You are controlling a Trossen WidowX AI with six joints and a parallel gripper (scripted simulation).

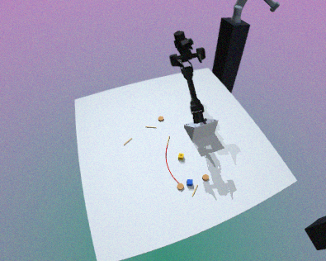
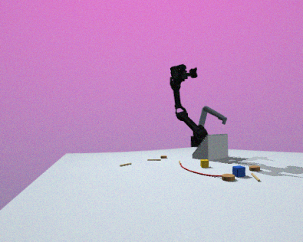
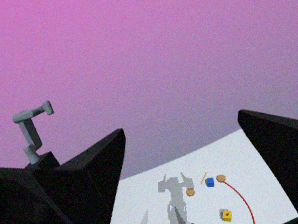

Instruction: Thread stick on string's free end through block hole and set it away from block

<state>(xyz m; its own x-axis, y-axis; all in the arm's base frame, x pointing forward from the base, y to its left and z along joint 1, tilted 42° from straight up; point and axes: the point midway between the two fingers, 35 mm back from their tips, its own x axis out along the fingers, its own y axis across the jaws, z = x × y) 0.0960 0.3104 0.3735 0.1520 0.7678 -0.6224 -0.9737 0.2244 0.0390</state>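
Now: the yellow block 530 mm below my gripper tip, 170 mm to the left of it and 100 mm ahead of it. The rest, counted from my gripper tip: blue cube 530 mm below, 360 mm to the left, 120 mm ahead.
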